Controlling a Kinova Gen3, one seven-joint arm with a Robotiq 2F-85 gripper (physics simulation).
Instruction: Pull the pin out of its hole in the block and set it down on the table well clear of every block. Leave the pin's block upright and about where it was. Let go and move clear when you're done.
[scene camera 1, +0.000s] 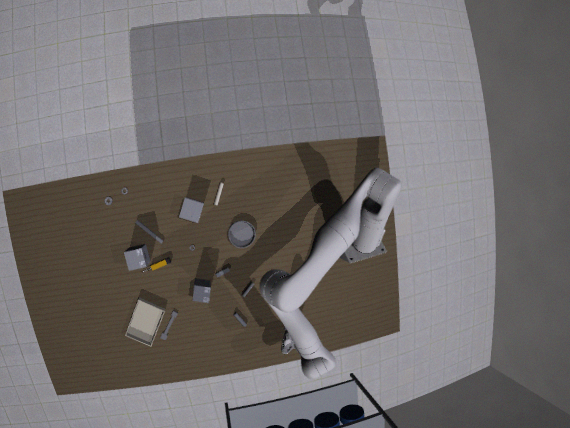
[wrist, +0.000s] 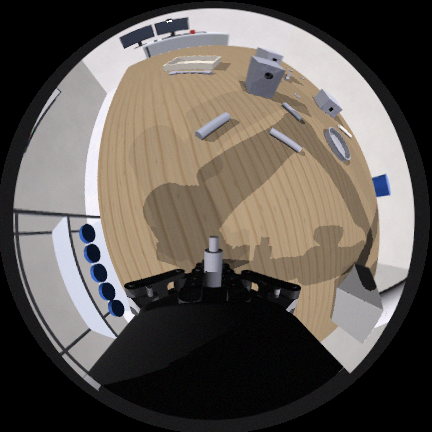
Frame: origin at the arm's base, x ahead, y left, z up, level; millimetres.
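Seen in the pictures: arm's base, origin of its link: (scene camera 1: 364, 242).
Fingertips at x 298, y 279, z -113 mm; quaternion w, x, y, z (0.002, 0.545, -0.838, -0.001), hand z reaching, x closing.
Pixels of each thing's top centre, then the offset from my fingertips to it. Level surfaces: height alone.
- grey pin, centre of its top: (wrist: 212, 269) dy -7, dx +17, dz +60 mm
- table, height of its surface: dz +0 mm
- nearest grey block, centre of its top: (wrist: 267, 61) (scene camera 1: 201, 294) dy -239, dx +296, dz +90 mm
- round dish, centre of its top: (wrist: 340, 142) (scene camera 1: 242, 234) dy -395, dx +109, dz +19 mm
- cream tray, centre of its top: (scene camera 1: 144, 323) (wrist: 192, 58) dy -156, dx +542, dz +26 mm
- grey wrench-like piece, centre of its top: (wrist: 188, 70) (scene camera 1: 168, 326) dy -120, dx +459, dz +8 mm
- yellow screwdriver, centre of its top: (scene camera 1: 155, 266) dy -354, dx +438, dz +18 mm
- white stick, centre of its top: (scene camera 1: 218, 194) dy -550, dx +157, dz +14 mm
- grey bar, centre of its top: (scene camera 1: 149, 231) dy -477, dx +430, dz +12 mm
My gripper (scene camera 1: 286, 344) (wrist: 211, 265) is shut on a grey pin (wrist: 213, 260), a stepped cylinder with a narrow tip, over the table (scene camera 1: 350, 310) (wrist: 170, 165) near its lower edge in the scene view. The pin is hard to make out in the scene view. The nearest grey block (scene camera 1: 202, 291) (wrist: 264, 80) stands upright with an open hole, well apart from the gripper. Two more blocks with holes stand farther off: one block (scene camera 1: 136, 258) (wrist: 270, 54) beside a screwdriver, another block (scene camera 1: 192, 210) (wrist: 326, 101) near a white stick.
Three loose grey pieces (scene camera 1: 240, 318) (wrist: 213, 125), (scene camera 1: 248, 288) (wrist: 285, 140), (scene camera 1: 223, 271) (wrist: 292, 111) lie between gripper and blocks. A round dish (scene camera 1: 229, 235), cream tray (scene camera 1: 138, 341) (wrist: 192, 65), grey wrench-like piece (scene camera 1: 169, 325), yellow screwdriver (scene camera 1: 159, 265), white stick (scene camera 1: 219, 193) and grey bar (scene camera 1: 150, 231) also show.
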